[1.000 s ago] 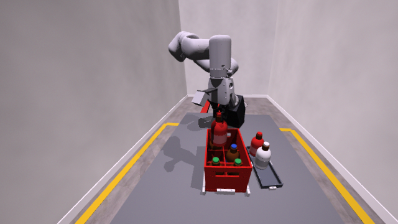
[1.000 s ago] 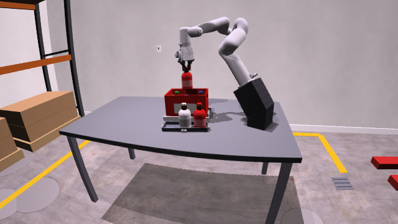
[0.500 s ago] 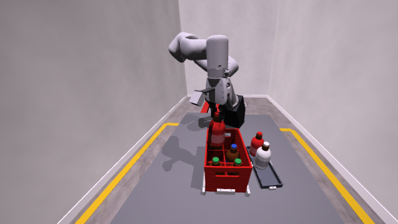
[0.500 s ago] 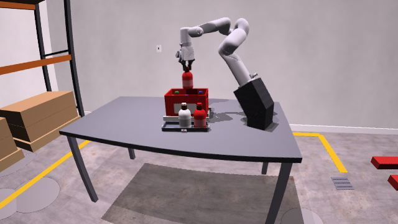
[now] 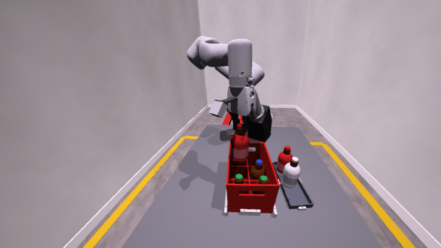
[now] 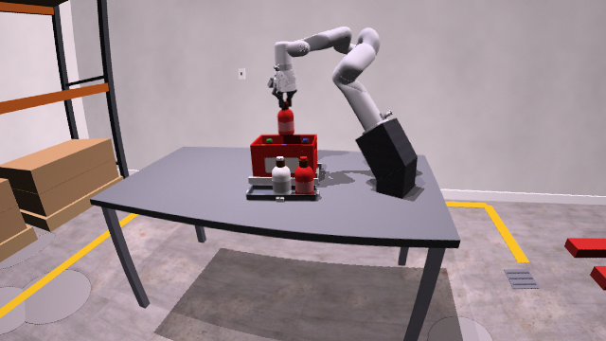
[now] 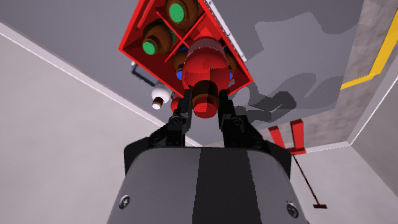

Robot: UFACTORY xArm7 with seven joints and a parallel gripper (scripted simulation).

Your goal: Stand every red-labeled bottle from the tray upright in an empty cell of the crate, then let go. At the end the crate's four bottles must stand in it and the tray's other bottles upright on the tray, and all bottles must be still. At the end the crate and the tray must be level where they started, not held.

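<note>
My hand is 40 mm to the right of the red crate and 250 mm above it. From my hand the other things lie so: white bottle: 250 mm to the left, 250 mm below; then dark tray: 250 mm to the left, 330 mm below.
</note>
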